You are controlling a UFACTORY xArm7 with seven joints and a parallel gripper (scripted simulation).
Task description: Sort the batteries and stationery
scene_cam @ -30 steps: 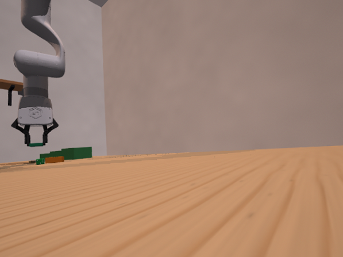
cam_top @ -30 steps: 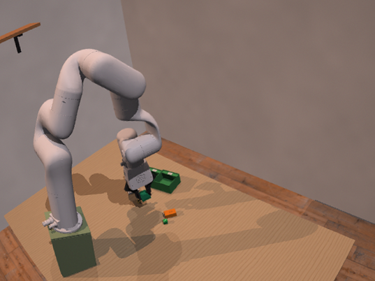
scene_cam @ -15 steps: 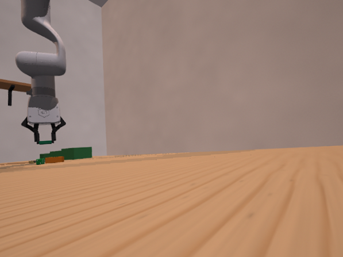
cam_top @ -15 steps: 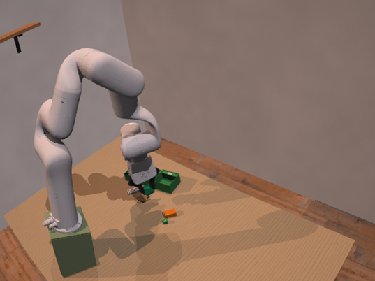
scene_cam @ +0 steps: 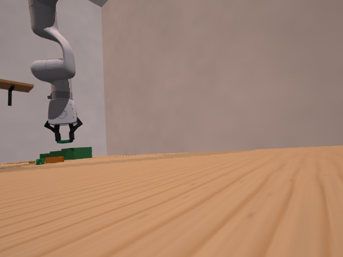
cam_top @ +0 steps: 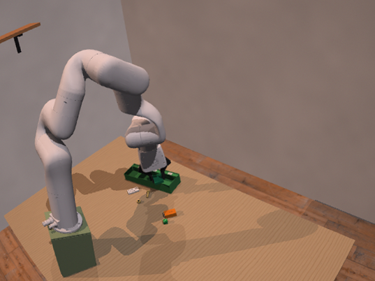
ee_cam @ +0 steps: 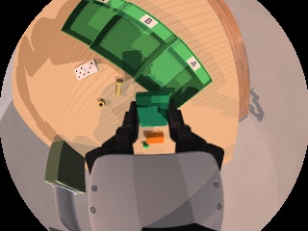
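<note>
Now: the orange block 120 mm to the right of my hand, 100 mm behind it and 80 mm below it. The rest, counted from my hand: white flat thing: 110 mm to the left, 90 mm below, 60 mm behind; then tray: 90 mm to the left, 70 mm below, 40 mm ahead; then flat green block: 20 mm below.
</note>
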